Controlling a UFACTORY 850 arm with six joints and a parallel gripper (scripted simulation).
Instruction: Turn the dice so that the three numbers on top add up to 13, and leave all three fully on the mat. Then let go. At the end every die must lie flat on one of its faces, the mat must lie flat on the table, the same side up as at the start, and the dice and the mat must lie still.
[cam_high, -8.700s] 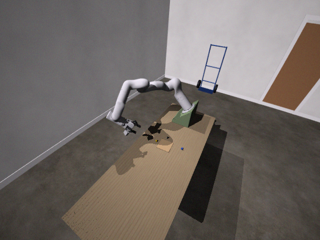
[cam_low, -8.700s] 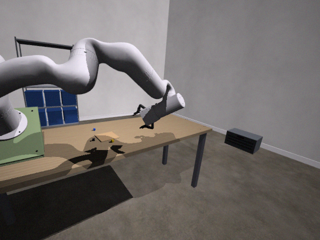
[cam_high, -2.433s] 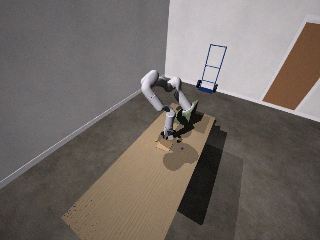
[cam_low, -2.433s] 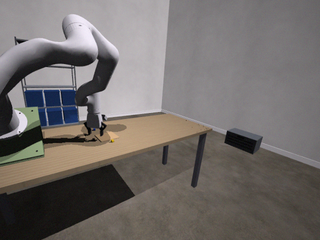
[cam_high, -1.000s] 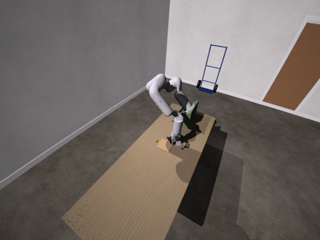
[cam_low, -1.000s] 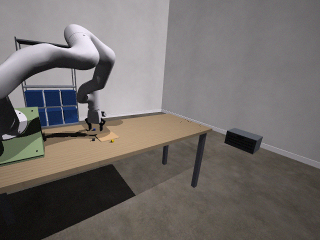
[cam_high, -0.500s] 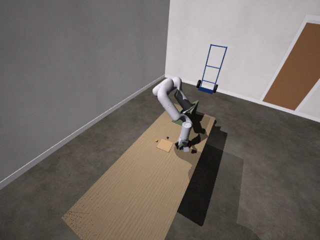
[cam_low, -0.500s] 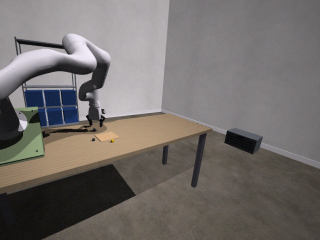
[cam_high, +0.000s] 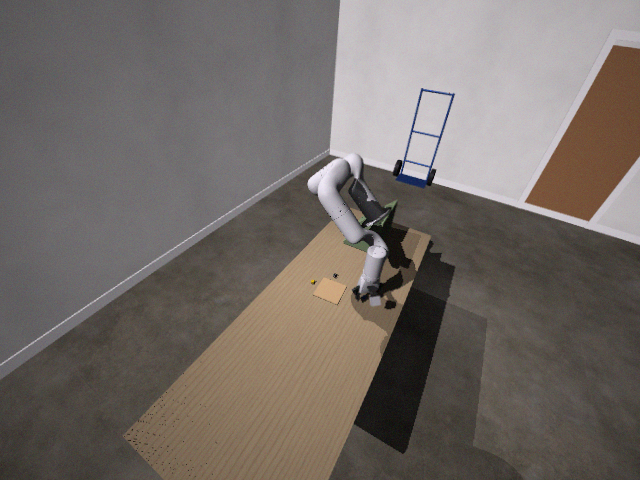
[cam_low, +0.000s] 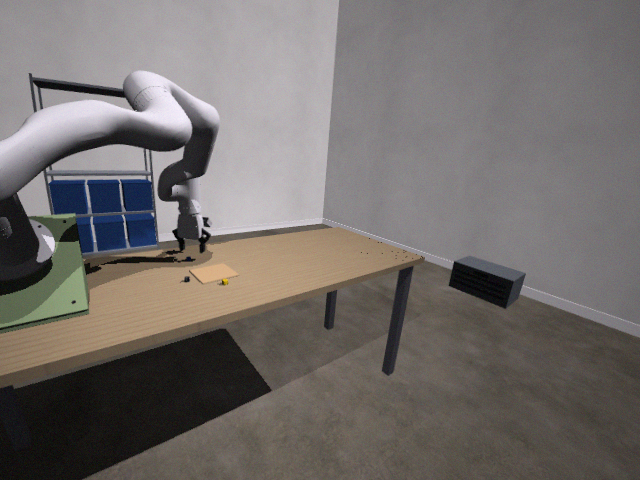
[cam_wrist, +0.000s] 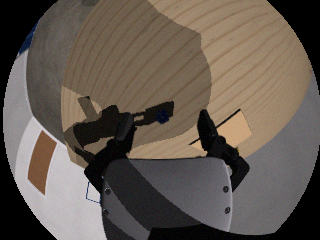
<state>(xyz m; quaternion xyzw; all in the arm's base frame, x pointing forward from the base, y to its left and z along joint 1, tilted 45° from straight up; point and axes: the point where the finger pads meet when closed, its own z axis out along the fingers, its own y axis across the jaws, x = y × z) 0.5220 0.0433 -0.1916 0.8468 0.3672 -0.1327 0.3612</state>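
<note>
The blue die lies 20 mm behind my hand, 10 mm to the right of it and 40 mm below it. Round my hand: black die (70 mm behind, 220 mm to the right, 40 mm below); tan mat (30 mm ahead, 190 mm to the right, 40 mm below); yellow die (40 mm ahead, 300 mm to the right, 40 mm below).
</note>
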